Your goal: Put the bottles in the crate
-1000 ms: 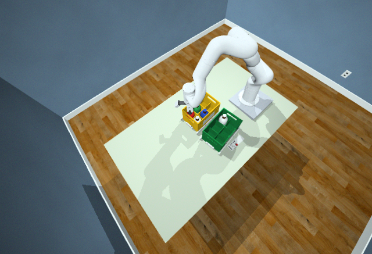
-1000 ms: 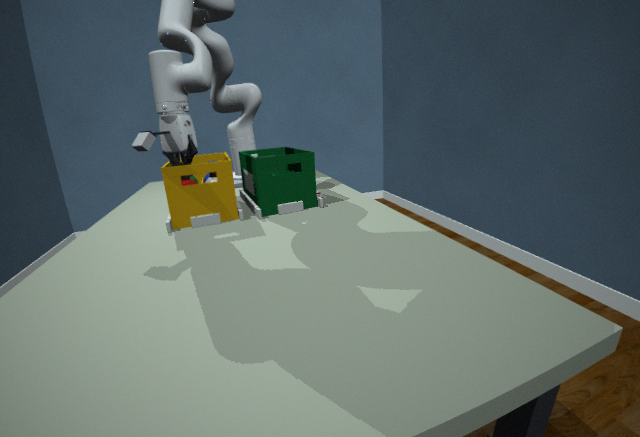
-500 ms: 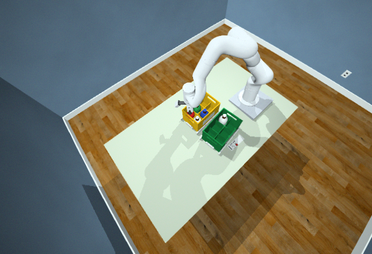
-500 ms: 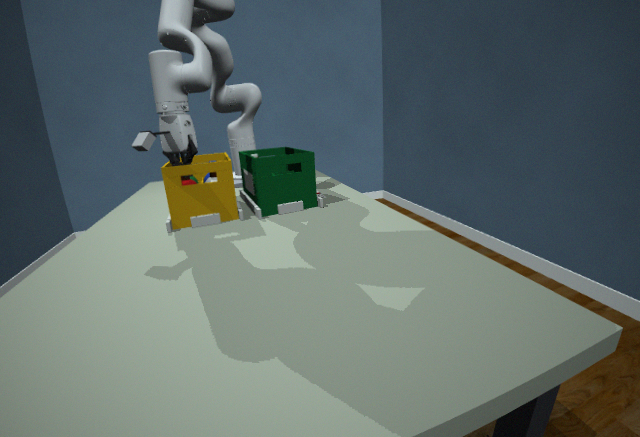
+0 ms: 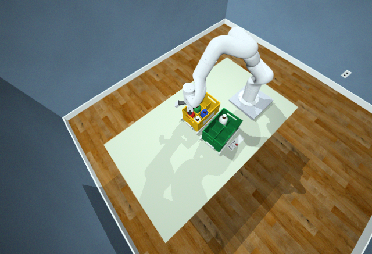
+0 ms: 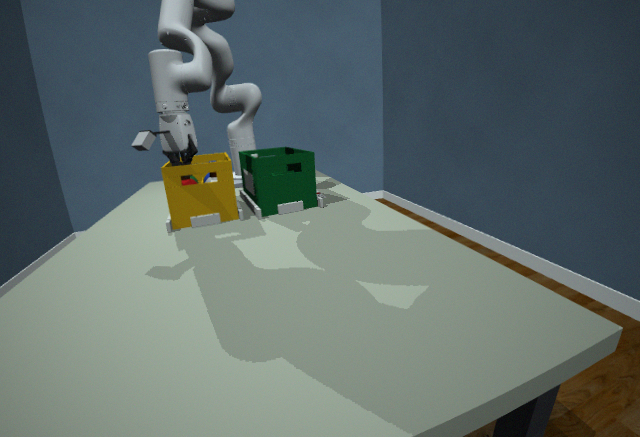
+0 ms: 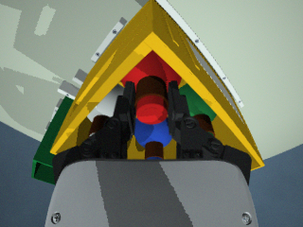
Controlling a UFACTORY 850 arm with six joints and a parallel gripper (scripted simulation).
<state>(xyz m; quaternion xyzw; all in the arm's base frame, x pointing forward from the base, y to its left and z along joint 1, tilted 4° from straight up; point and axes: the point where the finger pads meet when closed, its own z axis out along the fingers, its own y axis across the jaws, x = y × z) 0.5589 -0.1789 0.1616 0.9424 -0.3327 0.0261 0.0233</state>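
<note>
Right now my hand is 70 mm above the red bottle. From my hand the other things lie so: blue-label bottle 100 mm behind, 80 mm to the left, 70 mm below; then green bottle 80 mm behind, 70 mm below, 10 mm to the right; then yellow crate 90 mm behind, 80 mm below, 40 mm to the left.
</note>
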